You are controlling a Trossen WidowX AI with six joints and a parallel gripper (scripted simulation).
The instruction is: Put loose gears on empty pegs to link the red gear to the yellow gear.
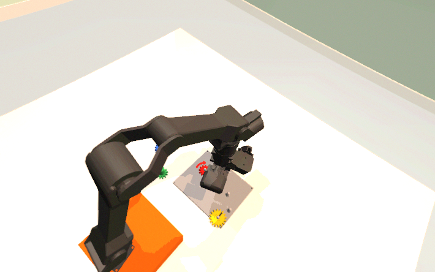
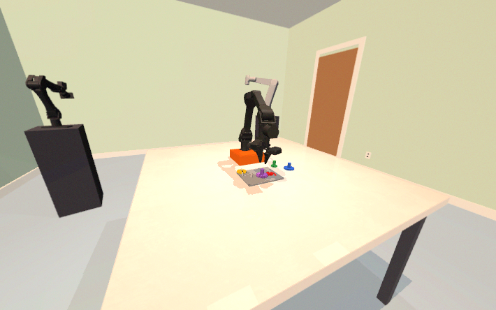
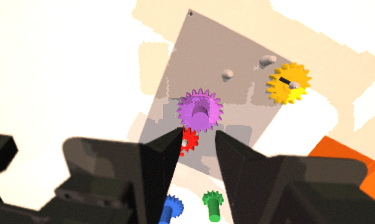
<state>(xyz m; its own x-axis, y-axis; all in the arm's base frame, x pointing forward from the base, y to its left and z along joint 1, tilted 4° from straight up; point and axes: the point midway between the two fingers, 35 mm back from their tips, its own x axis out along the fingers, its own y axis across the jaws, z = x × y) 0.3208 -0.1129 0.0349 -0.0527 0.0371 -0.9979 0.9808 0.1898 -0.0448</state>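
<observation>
My gripper tip is 60 mm above the purple gear. From my gripper tip the other things lie so: red gear: 70 mm below, 50 mm to the left, 10 mm ahead; then yellow gear: 100 mm behind, 70 mm to the right, 70 mm below; then grey board: 80 mm below, 20 mm behind.
</observation>
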